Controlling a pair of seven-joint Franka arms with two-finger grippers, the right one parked.
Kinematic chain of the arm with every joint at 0, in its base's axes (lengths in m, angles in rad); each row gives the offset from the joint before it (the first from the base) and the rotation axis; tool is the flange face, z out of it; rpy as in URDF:
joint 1: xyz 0 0 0.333 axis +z
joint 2: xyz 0 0 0 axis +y
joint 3: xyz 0 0 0.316 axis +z
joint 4: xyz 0.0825 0 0 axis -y
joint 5: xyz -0.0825 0 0.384 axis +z
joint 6: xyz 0 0 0 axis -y
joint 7: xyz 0.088 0 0 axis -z
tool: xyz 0 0 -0.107 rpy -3.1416 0 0
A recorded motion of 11 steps. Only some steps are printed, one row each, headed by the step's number.
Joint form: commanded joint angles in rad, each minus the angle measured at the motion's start. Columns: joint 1, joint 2, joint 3, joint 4, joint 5, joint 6, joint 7.
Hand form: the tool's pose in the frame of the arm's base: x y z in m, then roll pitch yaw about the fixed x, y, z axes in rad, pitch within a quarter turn. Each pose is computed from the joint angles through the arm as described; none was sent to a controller.
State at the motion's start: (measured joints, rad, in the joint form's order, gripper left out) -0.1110 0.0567 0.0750 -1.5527 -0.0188 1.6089 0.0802
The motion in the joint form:
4: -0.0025 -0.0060 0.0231 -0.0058 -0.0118 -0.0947 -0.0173
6: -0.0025 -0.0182 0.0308 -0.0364 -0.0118 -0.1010 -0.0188
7: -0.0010 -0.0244 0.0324 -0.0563 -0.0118 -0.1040 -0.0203
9: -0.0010 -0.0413 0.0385 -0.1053 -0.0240 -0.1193 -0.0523
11: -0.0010 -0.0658 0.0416 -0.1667 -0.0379 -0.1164 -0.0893
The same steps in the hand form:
4: 0.5625 -0.0135 0.5974 3.1099 0.0929 -0.0799
6: 0.5572 -0.0088 0.5896 3.1076 0.1176 -0.0710
7: 0.5541 -0.0069 0.5836 3.1061 0.1343 -0.0666
9: 0.5447 -0.0045 0.5693 3.0949 0.1824 -0.0301
11: 0.5342 -0.0037 0.5547 3.0850 0.2183 0.0091

